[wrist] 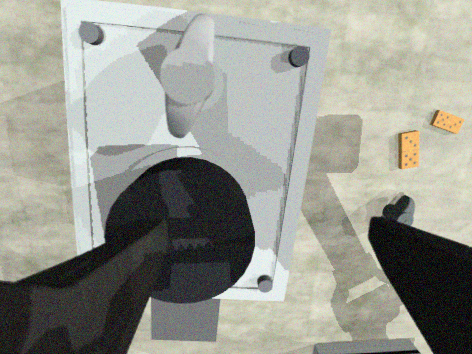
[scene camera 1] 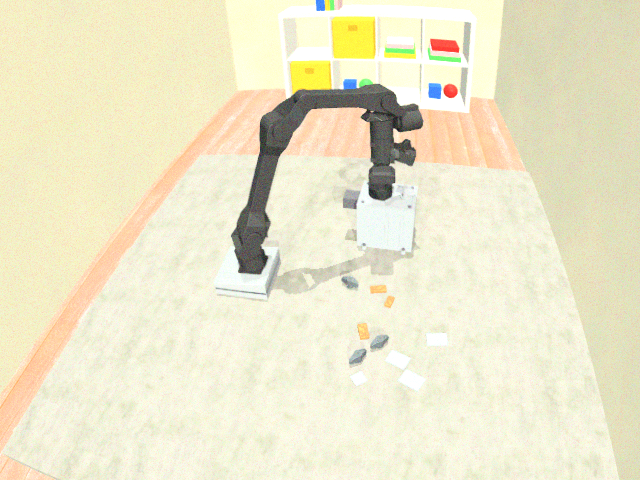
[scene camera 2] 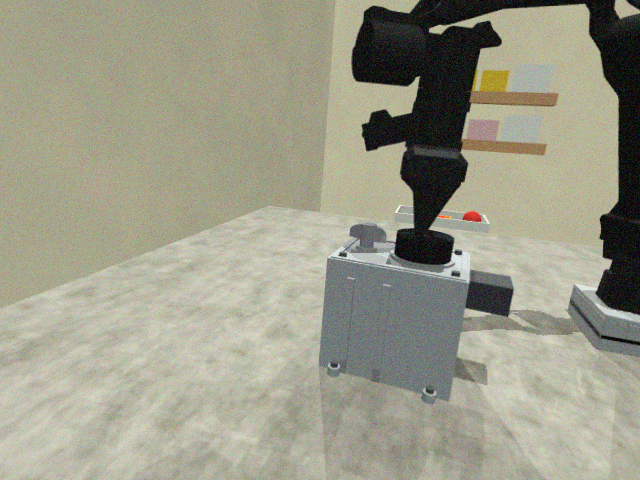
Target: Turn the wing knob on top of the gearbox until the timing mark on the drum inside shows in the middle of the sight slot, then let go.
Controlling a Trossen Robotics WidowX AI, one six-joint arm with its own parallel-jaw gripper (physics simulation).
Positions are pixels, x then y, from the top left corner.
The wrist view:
my gripper: 267,228
gearbox: 231,190
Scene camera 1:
my gripper: 382,192
gearbox: 389,224
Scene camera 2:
my gripper: 419,224
gearbox: 394,315
